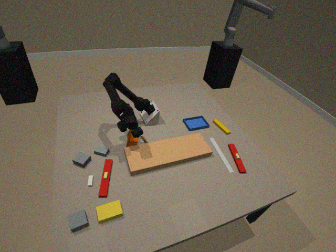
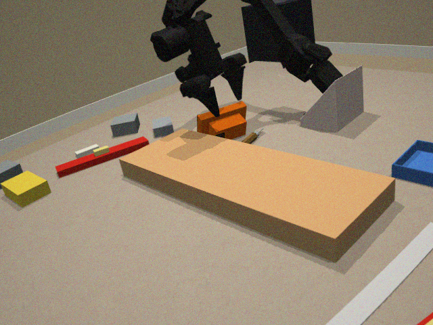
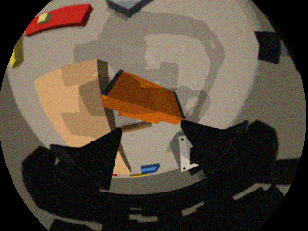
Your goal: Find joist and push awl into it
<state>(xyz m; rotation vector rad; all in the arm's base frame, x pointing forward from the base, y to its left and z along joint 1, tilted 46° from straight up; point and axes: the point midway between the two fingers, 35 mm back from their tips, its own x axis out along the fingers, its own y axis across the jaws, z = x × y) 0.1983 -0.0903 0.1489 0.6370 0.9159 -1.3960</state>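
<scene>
The orange stud finder lies 50 mm below my gripper tip, 20 mm ahead of it and 10 mm to the right of it. From my gripper tip the other things lie so: small white piece: 300 mm to the right, 240 mm ahead, 70 mm below; then awl: 70 mm below, 50 mm to the left, 10 mm behind; then blue tray: 480 mm to the left, 60 mm below, 50 mm behind.
</scene>
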